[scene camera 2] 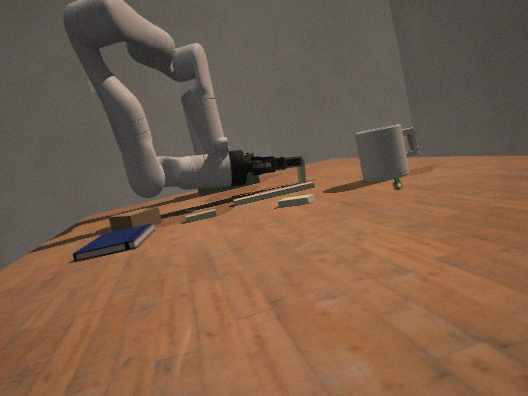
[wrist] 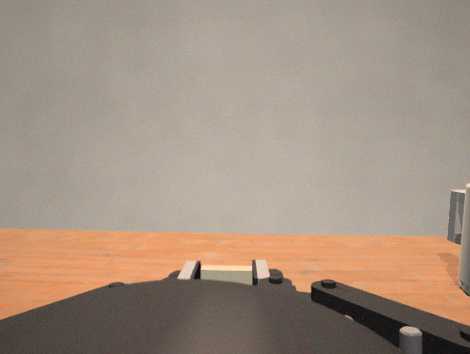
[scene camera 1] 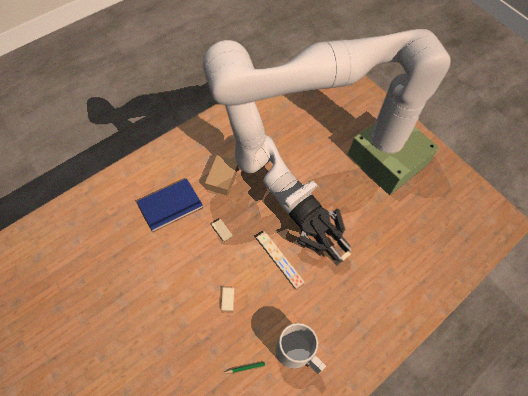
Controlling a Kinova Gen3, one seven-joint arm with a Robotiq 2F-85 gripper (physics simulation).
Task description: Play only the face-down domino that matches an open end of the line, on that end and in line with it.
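Places are measured from the arm's base along level axes (x ahead, y left, z up), in centimetres.
Pixels of known places: gripper, between the fingertips: [scene camera 2: 300,161] [wrist: 226,279] [scene camera 1: 344,256]; arm's base, origin of its link: [scene camera 1: 387,138].
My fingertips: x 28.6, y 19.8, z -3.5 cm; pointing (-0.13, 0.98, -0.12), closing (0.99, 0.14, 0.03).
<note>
Ahead of a thing's pixels: the offset from my fingertips to its top centre.
My gripper [scene camera 1: 342,251] [scene camera 2: 302,161] [wrist: 226,279] is level and shut on a cream domino @(dx +0.0, dy -0.2, dz +0.7 cm) [scene camera 1: 345,255] [scene camera 2: 301,172] [wrist: 226,276], which hangs upright from the fingertips, low over the table, right of the line in scene camera 1. Its face cannot be read. The line of face-up dominoes @(dx +12.4, dy -8.3, dz -3.7 cm) [scene camera 1: 280,259] [scene camera 2: 274,194] has a green-pip end at the upper left and a red-pip end at the lower right. Two blank-backed dominoes lie apart: one @(dx +20.4, dy -22.0, dz -3.7 cm) [scene camera 1: 221,229] [scene camera 2: 200,216] left of the line's green end, another @(dx +27.9, dy -6.2, dz -3.7 cm) [scene camera 1: 227,299] [scene camera 2: 296,201] lower left of its red end.
A grey mug @(dx +21.0, dy +12.7, dz +4.0 cm) [scene camera 1: 298,346] [scene camera 2: 382,153] [wrist: 466,240] stands below the line in scene camera 1, with a green pencil @(dx +32.6, dy +8.8, dz -3.9 cm) [scene camera 1: 246,368] [scene camera 2: 397,183] beside it. A blue book @(dx +28.1, dy -34.7, dz -3.4 cm) [scene camera 1: 170,204] [scene camera 2: 114,242] and a tan block @(dx +12.8, dy -35.2, dz -1.6 cm) [scene camera 1: 219,175] [scene camera 2: 135,218] lie at the upper left.
</note>
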